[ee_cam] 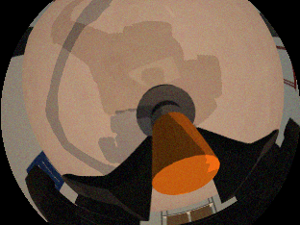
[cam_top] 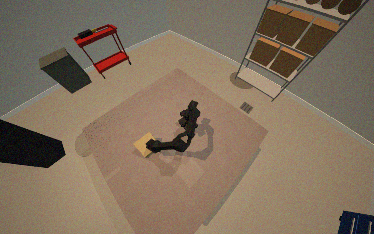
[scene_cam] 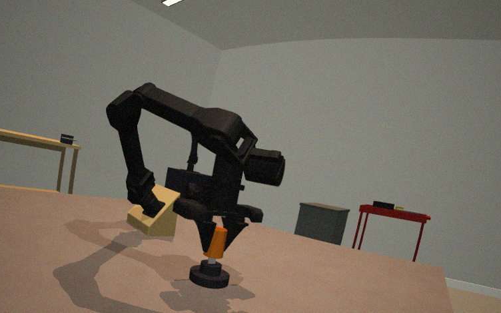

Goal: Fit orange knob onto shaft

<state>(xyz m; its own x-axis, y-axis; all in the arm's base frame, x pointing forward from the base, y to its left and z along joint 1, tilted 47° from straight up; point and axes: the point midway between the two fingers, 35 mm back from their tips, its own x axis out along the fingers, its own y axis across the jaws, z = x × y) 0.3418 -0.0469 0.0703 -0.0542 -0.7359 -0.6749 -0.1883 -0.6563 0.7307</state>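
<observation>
My gripper tip is now 3 cm below the orange knob. From my gripper tip the other things lie so: round black pedestal: 4 cm below.
</observation>
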